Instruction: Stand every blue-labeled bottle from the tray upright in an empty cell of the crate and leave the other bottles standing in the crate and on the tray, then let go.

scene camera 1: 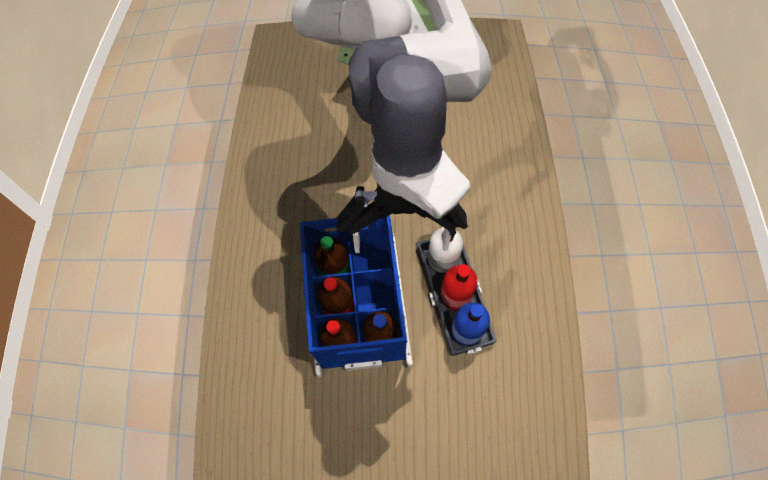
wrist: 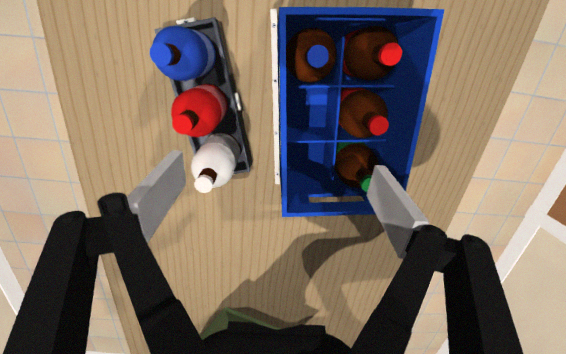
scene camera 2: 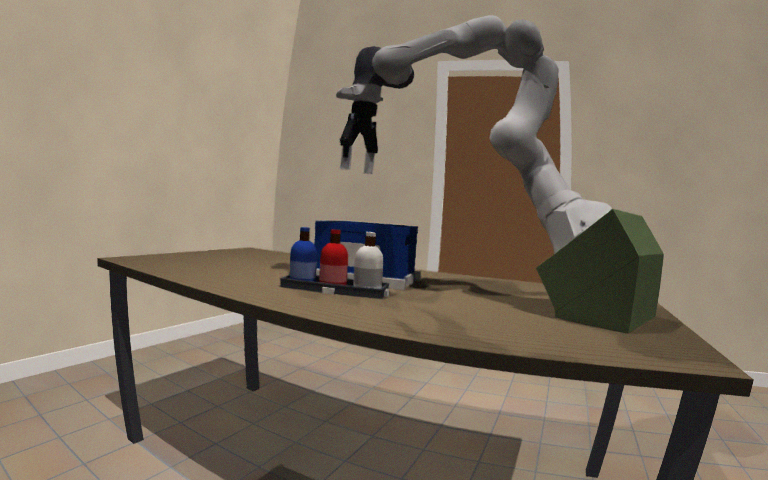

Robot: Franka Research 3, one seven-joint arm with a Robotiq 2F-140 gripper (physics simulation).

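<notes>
The blue bottle [scene camera 1: 470,328] [scene camera 2: 303,260] [wrist: 187,52] stands at the tray's end farthest from the arm base. A red bottle [scene camera 1: 457,289] [scene camera 2: 334,261] [wrist: 202,110] is mid-tray, a white bottle [scene camera 1: 439,255] [scene camera 2: 368,264] [wrist: 215,160] at the near end of the tray [scene camera 2: 356,289] [wrist: 226,65]. The blue crate [scene camera 1: 362,354] [scene camera 2: 368,228] [wrist: 425,60] holds brown bottles: a blue-capped one [scene camera 1: 376,329] [wrist: 302,65], two red-capped and one green-capped. Its tray-side middle and base-side cells are empty. My gripper [scene camera 1: 401,240] [scene camera 2: 357,169] [wrist: 278,174] is open and empty, high above crate and tray.
The crate and tray stand side by side on the wooden table [scene camera 2: 481,316], with a narrow gap between them. The crate's walls and dividers rise around the bottles. The green arm base [scene camera 2: 600,277] stands at the table's other end.
</notes>
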